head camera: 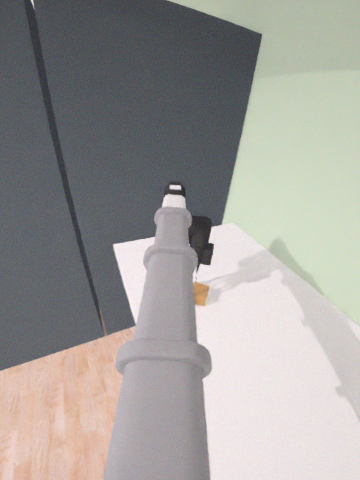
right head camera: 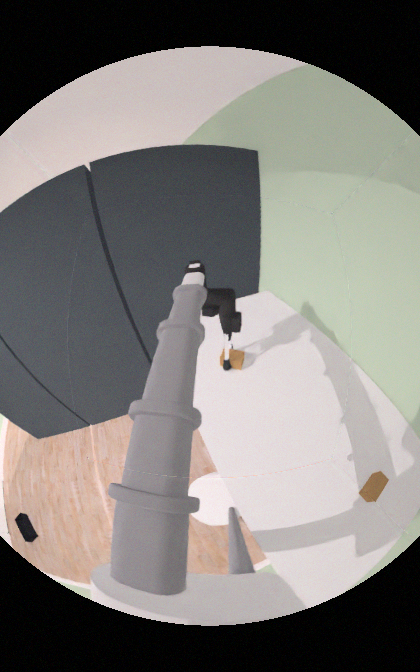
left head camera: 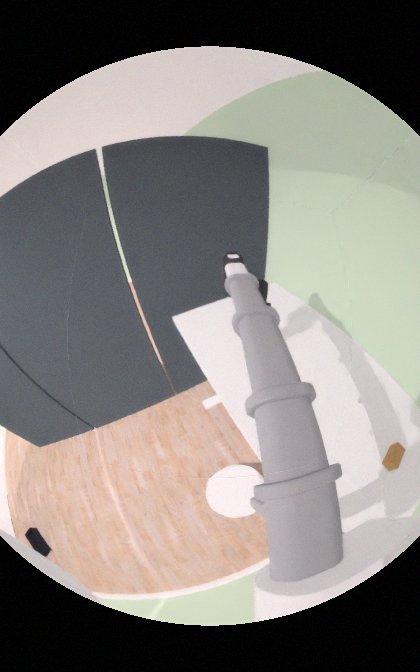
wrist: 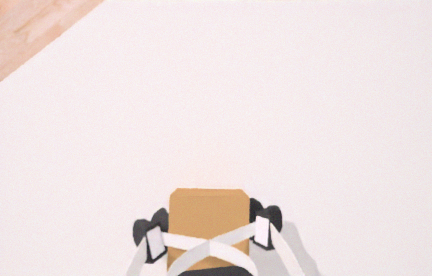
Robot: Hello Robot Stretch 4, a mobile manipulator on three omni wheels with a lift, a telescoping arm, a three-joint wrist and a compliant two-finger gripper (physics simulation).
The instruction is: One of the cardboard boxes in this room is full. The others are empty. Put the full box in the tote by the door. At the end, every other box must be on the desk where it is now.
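Frame: origin at the robot's base, x ahead, y left, z up, level; metres.
Where they show: gripper, fingertip midpoint: (wrist: 208,219).
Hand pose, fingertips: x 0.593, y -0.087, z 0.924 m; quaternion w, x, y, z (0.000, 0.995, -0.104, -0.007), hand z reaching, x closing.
Observation:
After its pixels a point has its place.
A cardboard box (head camera: 201,294) @[x 0.561, y -0.121, z 0.972 m] (right head camera: 238,359) (wrist: 209,212) @[x 0.599, y -0.072, z 0.972 m] sits at the far end of the white desk (head camera: 270,375) @[x 0.314, y -0.310, z 0.922 m] (left head camera: 345,425) (right head camera: 280,425) (wrist: 210,100) @[x 0.628, y 0.019, z 0.922 m]. My gripper (right head camera: 229,355) (wrist: 208,219) @[x 0.593, y -0.087, z 0.924 m] is shut on this box, with a dark fingertip against each side in the wrist view. The arm hides part of the box in the head camera view. A second cardboard box (left head camera: 394,456) (right head camera: 374,486) lies at the near end of the desk, apart from the gripper. A small black object (left head camera: 38,541) (right head camera: 26,527) is on the floor at the lower left; I cannot tell whether it is the tote.
Tall dark grey panels (head camera: 150,110) @[x 1.081, y 0.129, z 1.514 m] (left head camera: 185,215) (right head camera: 175,210) stand beyond the desk's far end. A green wall (head camera: 310,175) @[x 0.907, y -0.570, z 1.345 m] (left head camera: 320,225) (right head camera: 310,240) runs along its right side. A round white seat (left head camera: 232,491) (right head camera: 212,500) stands at its left edge, over the wooden floor (head camera: 60,415) @[x 0.376, y 0.610, z -0.028 m].

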